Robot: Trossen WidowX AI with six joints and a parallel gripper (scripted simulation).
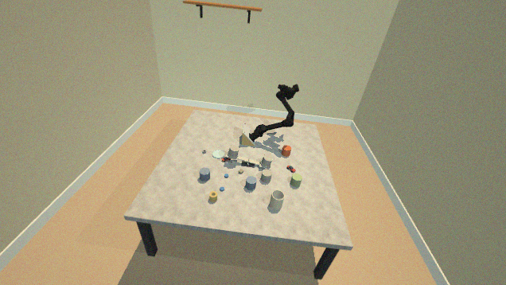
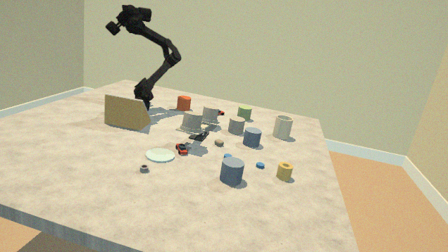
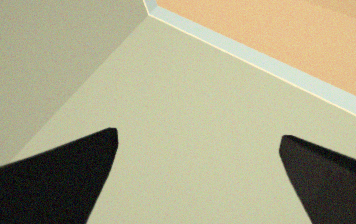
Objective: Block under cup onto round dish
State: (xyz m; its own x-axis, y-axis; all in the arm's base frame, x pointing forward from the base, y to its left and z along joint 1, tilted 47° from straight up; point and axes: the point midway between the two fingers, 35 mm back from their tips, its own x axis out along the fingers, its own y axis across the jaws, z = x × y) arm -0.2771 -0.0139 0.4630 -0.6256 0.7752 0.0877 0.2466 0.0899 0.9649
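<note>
The pale green block is 59 cm ahead of my gripper tip, 33 cm below it and 25 cm to the right of it. Round my gripper tip: balance 57 cm ahead, 38 cm to the right, 33 cm below; then orange cylinder 41 cm ahead, 33 cm below, 8 cm to the right; then green cup 74 cm ahead, 33 cm below, 3 cm to the right.
</note>
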